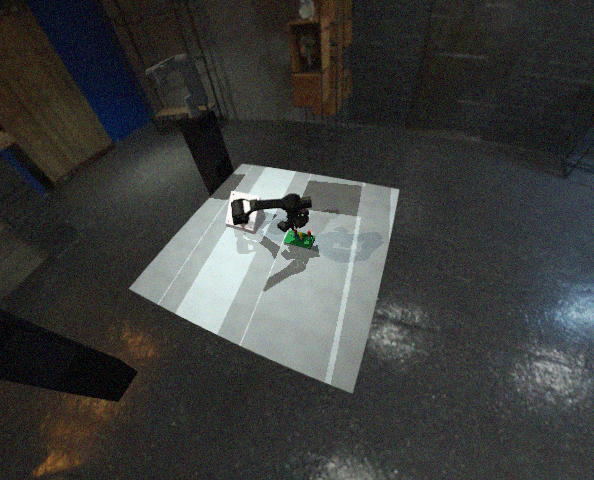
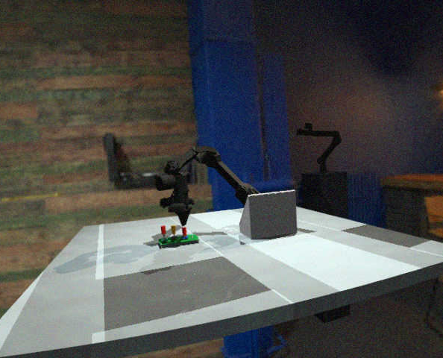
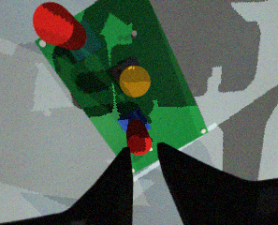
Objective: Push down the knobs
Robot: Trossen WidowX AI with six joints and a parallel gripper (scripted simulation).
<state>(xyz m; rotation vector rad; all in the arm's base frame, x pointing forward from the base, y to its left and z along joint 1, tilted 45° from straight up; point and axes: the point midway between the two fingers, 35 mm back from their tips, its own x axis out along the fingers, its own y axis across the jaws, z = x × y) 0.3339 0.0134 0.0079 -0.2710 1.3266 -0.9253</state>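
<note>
My gripper tip is 4 cm short of the yellow knob, 2 cm to the left of it and 2 cm above it. The rest, counted from my gripper tip: red knob: 3 cm below.
</note>
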